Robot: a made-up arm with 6 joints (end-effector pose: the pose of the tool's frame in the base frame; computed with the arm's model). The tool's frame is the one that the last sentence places.
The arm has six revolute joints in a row. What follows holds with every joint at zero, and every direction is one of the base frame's.
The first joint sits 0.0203 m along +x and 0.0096 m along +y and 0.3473 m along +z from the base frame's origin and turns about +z.
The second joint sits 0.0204 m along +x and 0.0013 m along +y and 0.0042 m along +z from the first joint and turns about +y.
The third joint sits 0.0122 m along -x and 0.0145 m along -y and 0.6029 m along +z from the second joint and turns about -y.
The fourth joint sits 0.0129 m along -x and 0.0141 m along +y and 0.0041 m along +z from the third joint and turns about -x.
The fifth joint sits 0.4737 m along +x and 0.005 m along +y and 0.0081 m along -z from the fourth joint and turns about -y.
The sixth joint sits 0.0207 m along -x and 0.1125 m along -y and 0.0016 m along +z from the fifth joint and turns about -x.
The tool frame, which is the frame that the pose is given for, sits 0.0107 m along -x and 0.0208 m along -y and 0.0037 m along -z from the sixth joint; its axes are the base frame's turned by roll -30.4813, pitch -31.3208 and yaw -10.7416 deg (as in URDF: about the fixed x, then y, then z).
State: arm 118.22 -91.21 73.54 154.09 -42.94 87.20
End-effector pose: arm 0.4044 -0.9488 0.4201 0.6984 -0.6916 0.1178 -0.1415
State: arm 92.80 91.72 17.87 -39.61 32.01 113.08
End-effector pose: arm 0.0616 0.6899 -0.0785 0.1769 -0.6055 -0.5070 0.5874
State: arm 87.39 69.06 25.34 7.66 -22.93 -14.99
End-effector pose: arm 0.1862 0.9048 0.2951 0.6810 -0.4361 0.0357 0.5871
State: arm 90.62 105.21 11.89 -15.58 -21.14 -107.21
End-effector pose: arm 0.1043 0.5569 -0.2175 0.7299 -0.3295 0.5448 -0.2485
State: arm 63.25 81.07 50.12 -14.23 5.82 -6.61
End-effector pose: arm 0.5592 0.8142 0.1995 0.9220 -0.1353 -0.0703 0.3559
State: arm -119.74 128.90 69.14 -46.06 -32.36 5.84
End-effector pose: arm -0.3817 -0.5033 -0.4343 0.3776 0.4660 0.2494 -0.7603
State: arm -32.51 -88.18 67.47 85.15 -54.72 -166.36
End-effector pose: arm -0.8371 0.5694 0.4575 0.0224 -0.4869 0.8572 -0.1661
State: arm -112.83 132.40 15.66 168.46 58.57 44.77
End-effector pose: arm 0.0010 -0.3397 -0.4579 0.7068 -0.3881 -0.4858 0.3373
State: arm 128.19 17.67 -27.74 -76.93 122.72 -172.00
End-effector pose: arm -0.2787 0.3635 0.5290 0.0491 -0.8966 -0.4290 -0.0980
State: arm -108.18 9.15 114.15 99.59 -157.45 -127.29
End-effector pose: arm 0.0848 0.1045 1.3932 0.6685 -0.3540 0.5785 0.3053
